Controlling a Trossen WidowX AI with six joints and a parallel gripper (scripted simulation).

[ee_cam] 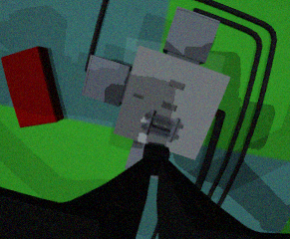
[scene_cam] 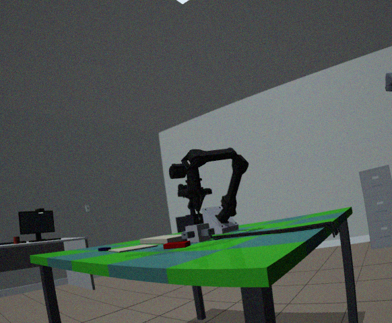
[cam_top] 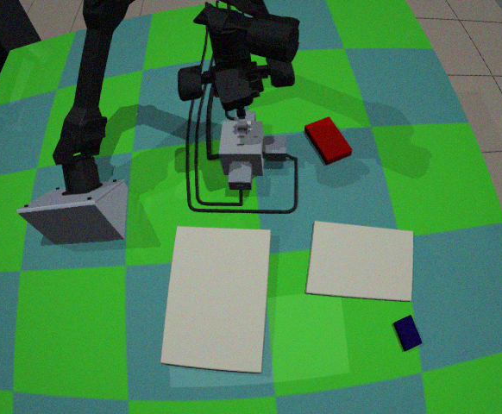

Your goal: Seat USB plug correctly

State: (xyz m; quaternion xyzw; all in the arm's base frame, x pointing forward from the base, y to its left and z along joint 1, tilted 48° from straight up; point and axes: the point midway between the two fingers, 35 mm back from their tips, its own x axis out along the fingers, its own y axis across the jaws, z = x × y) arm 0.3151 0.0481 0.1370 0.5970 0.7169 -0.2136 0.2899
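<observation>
The dark USB plug is 20 mm below my gripper tip. From my gripper tip the other things lie so: blue block 300 mm ahead, 380 mm to the right, 130 mm below; red block 170 mm ahead, 20 mm to the left, 130 mm below; USB socket 10 mm to the right, 70 mm below.
</observation>
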